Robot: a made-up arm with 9 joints.
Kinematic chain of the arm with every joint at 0, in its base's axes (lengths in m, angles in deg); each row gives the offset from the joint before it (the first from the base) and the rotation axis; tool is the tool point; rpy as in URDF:
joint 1: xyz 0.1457 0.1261 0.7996 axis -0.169 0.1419 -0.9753
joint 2: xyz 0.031 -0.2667 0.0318 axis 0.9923 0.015 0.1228
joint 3: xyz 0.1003 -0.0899 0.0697 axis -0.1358 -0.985 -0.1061
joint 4: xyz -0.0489 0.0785 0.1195 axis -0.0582 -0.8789 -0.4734
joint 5: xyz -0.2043 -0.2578 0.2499 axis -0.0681 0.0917 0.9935
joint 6: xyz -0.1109 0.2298 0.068 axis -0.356 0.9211 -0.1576
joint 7: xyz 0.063 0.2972 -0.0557 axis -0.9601 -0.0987 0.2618
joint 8: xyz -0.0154 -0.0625 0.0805 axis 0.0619 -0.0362 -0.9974
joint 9: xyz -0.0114 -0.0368 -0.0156 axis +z
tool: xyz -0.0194 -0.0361 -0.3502 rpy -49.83 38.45 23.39
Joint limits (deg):
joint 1: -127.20..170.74
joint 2: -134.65..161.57
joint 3: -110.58..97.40
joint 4: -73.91..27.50
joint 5: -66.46..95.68
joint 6: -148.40..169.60
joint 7: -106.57..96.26
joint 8: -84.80..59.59
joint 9: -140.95..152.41
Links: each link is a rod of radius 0.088 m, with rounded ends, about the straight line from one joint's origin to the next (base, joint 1, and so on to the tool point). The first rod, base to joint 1, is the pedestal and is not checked.
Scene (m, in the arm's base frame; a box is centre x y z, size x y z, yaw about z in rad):
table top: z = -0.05
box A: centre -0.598 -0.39 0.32 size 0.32 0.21 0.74 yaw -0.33
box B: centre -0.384 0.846 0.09 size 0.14 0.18 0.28 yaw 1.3
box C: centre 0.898 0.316 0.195 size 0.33 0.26 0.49 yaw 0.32
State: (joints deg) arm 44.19 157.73 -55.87 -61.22 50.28 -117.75 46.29 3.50 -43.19
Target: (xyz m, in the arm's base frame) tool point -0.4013 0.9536 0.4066
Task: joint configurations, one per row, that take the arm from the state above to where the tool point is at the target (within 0.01 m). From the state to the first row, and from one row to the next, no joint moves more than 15 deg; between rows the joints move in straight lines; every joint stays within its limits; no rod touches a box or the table.
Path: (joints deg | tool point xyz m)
1: 32.30 156.98 -62.32 -61.62 45.20 -121.58 32.48 -1.83 -46.64 | 0.7764 -0.5332 0.6345
2: 20.40 156.23 -68.77 -62.01 40.12 -125.41 18.67 -7.17 -50.08 | 0.9427 -0.4329 0.7074
3: 8.51 155.48 -75.22 -62.41 35.04 -129.24 4.86 -12.50 -53.53 | 1.0904 -0.2845 0.7963
4: -3.39 154.73 -81.68 -62.80 29.96 -133.07 -8.95 -17.84 -56.97 | 1.1981 -0.0931 0.9008
5: -15.28 153.98 -88.13 -63.20 24.88 -136.91 -22.76 -23.17 -60.42 | 1.2477 0.1262 1.0175
6: -27.17 153.23 -94.58 -63.60 19.80 -140.74 -36.57 -28.51 -63.87 | 1.2293 0.3520 1.1407
7: -39.07 152.48 -101.03 -63.99 14.72 -144.57 -50.38 -33.84 -67.31 | 1.1424 0.5610 1.2633
8: -50.96 151.73 -107.48 -64.39 9.64 -148.40 -64.19 -39.18 -70.76 | 0.9965 0.7314 1.3775
9: -63.67 153.37 -96.68 -61.31 23.98 -142.00 -51.52 -29.93 -67.17 | 0.8463 1.0098 1.2568
10: -76.37 155.01 -85.87 -58.24 38.32 -135.61 -38.85 -20.69 -63.58 | 0.6117 1.2147 1.1026
11: -89.08 156.65 -75.07 -55.16 52.66 -129.21 -26.18 -11.45 -59.99 | 0.3245 1.3155 0.9249
12: -101.79 158.29 -64.26 -52.09 67.00 -122.81 -13.51 -2.20 -56.41 | 0.0294 1.2968 0.7380
13: -114.49 159.93 -53.46 -49.01 81.34 -116.42 -0.84 7.04 -52.82 | -0.2253 1.1659 0.5592
14: -127.20 161.57 -42.65 -45.94 95.68 -110.02 11.83 16.29 -49.23 | -0.4013 0.9536 0.4066

